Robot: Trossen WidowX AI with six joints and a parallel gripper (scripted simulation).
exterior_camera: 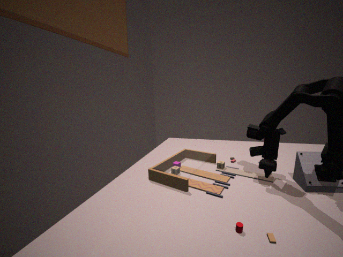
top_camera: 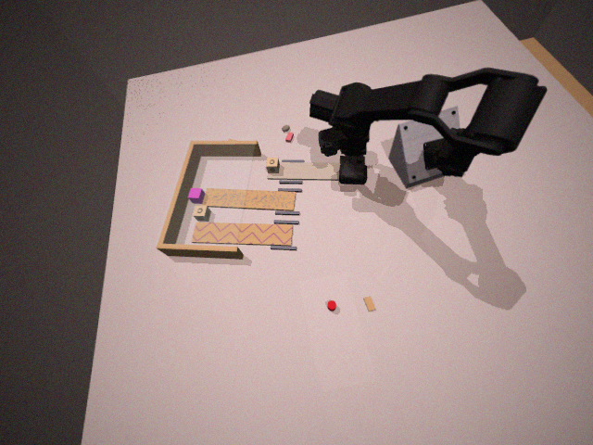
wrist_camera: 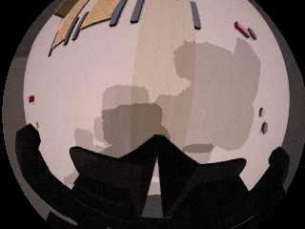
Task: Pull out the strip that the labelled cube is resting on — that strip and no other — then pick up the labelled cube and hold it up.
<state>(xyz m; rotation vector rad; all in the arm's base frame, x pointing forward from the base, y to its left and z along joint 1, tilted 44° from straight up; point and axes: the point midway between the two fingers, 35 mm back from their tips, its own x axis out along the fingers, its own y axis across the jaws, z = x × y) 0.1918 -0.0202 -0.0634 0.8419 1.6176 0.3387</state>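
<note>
Right now the pink block is 17 cm to the right of my gripper tip and 13 cm ahead of it.
</note>
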